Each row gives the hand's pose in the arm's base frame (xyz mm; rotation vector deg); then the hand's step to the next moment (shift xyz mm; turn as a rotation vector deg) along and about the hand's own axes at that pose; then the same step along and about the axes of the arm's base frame.
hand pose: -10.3 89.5 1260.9 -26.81 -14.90 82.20
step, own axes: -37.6 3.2 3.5 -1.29 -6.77 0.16
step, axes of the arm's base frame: -9.3 -36.3 5.6 5.76 -1.70 3.38
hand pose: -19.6 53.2 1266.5 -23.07 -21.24 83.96
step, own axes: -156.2 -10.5 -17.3 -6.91 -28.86 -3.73
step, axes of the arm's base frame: 6.1 -157.1 -9.8 26.56 -8.83 10.54
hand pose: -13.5 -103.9 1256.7 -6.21 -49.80 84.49
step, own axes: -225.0 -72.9 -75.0 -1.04 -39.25 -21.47
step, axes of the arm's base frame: 133.0 -177.9 -110.6 44.20 2.55 6.49
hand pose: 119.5 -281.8 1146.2 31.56 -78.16 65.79
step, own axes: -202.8 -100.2 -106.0 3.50 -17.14 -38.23
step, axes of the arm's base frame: 172.4 -11.3 -180.4 32.01 27.25 0.83
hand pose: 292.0 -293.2 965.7 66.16 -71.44 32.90
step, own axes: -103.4 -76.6 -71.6 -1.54 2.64 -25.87
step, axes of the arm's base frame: 66.8 60.4 -116.5 8.32 24.60 1.99
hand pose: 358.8 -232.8 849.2 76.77 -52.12 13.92
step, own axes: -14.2 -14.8 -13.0 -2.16 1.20 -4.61
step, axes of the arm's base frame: 5.7 12.7 -19.9 -0.20 5.21 -0.40
